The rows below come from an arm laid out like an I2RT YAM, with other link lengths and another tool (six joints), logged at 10 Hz.
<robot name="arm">
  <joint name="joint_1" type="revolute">
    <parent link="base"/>
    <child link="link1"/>
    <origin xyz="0 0 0.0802"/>
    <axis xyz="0 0 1"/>
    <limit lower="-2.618" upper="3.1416"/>
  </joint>
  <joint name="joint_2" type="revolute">
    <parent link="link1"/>
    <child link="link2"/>
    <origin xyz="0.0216 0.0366 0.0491"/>
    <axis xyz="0 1 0"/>
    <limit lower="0" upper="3.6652"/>
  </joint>
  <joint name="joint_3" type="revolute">
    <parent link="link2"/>
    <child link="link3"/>
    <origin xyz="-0.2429 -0.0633 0"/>
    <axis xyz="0 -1 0"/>
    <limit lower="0" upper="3.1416"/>
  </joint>
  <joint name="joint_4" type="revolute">
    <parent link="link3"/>
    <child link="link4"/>
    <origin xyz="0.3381 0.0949 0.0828"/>
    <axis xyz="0 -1 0"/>
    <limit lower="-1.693" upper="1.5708"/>
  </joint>
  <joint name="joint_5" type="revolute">
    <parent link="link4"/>
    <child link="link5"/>
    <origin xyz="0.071 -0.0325 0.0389"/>
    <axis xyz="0 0 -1"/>
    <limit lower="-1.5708" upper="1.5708"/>
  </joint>
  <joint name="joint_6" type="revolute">
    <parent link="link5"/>
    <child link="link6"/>
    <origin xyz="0.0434 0 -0.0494"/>
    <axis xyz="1 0 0"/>
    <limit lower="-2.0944" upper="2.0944"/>
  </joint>
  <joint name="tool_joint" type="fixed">
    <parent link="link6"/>
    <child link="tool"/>
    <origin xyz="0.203 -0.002 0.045" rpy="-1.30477 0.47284 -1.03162"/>
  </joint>
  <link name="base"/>
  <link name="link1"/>
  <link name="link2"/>
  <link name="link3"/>
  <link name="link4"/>
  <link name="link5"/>
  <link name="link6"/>
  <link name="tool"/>
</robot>
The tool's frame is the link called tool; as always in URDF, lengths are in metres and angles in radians.
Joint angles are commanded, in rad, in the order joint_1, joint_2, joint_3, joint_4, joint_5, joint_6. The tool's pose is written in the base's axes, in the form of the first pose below.
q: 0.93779, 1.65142, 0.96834, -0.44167, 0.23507, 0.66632
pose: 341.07 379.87 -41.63 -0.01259 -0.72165 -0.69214 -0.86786 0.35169 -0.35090
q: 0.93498, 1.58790, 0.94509, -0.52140, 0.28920, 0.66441
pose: 339.00 353.77 -29.31 -0.01891 -0.76269 -0.64649 -0.85348 0.34912 -0.38690
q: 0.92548, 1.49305, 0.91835, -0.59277, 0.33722, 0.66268
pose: 340.57 330.28 -3.76 -0.01830 -0.78112 -0.62411 -0.83027 0.35966 -0.42580
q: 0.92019, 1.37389, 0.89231, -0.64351, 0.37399, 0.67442
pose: 342.59 314.82 33.13 -0.00957 -0.76834 -0.63998 -0.79614 0.39310 -0.46004
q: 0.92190, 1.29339, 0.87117, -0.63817, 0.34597, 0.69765
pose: 338.99 320.37 55.78 -0.00214 -0.71531 -0.69881 -0.78685 0.43247 -0.44027
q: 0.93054, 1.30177, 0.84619, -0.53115, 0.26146, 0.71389
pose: 334.15 351.61 50.18 0.01191 -0.63333 -0.77379 -0.81113 0.44642 -0.37786
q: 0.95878, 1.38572, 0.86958, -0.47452, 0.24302, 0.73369
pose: 329.23 374.55 31.98 0.01001 -0.62060 -0.78407 -0.82845 0.43395 -0.35405
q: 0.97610, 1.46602, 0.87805, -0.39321, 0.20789, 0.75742
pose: 324.84 396.68 9.96 -0.00029 -0.59185 -0.80605 -0.84480 0.43145 -0.31649
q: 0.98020, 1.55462, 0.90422, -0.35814, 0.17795, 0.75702
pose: 321.81 408.60 -15.95 -0.01685 -0.59914 -0.80047 -0.86443 0.41105 -0.28947
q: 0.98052, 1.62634, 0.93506, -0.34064, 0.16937, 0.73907
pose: 323.12 415.52 -33.74 -0.01517 -0.61777 -0.78621 -0.87615 0.38709 -0.28725
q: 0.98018, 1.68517, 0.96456, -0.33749, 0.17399, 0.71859
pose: 325.52 417.98 -48.10 -0.00956 -0.64318 -0.76565 -0.88311 0.36461 -0.29526
